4 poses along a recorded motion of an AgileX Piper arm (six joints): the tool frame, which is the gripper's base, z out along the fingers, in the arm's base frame.
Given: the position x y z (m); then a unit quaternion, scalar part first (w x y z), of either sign.
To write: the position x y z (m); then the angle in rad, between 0 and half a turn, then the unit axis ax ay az. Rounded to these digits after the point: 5 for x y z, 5 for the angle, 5 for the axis.
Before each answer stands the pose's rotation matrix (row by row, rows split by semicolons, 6 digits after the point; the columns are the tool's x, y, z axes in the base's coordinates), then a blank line. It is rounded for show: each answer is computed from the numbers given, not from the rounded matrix.
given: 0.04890 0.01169 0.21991 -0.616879 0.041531 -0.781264 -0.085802
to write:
-0.235471 -0.170752 0.956764; 0.040966 0.981826 0.185307; -0.971018 0.082829 -0.224197

0.04890 0.01169 0.21991 1.81205 -0.05277 0.99264 0.10902
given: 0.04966 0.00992 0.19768 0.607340 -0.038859 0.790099 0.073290
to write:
-0.259256 -0.150429 0.954022; 0.027619 0.986237 0.163014; -0.965414 0.068611 -0.251533

0.04966 0.00992 0.19768 1.83618 -0.04891 0.99453 0.09225
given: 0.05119 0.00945 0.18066 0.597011 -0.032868 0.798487 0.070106
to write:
-0.284994 -0.136198 0.948804; 0.031219 0.988010 0.151203; -0.958021 0.072712 -0.277325

0.05119 0.00945 0.18066 1.86205 -0.04097 0.99533 0.08739
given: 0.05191 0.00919 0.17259 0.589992 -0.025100 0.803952 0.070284
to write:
-0.302558 -0.123292 0.945123; 0.042576 0.988860 0.142628; -0.952179 0.083392 -0.293939

0.05191 0.00919 0.17259 1.87949 -0.03109 0.99572 0.08705
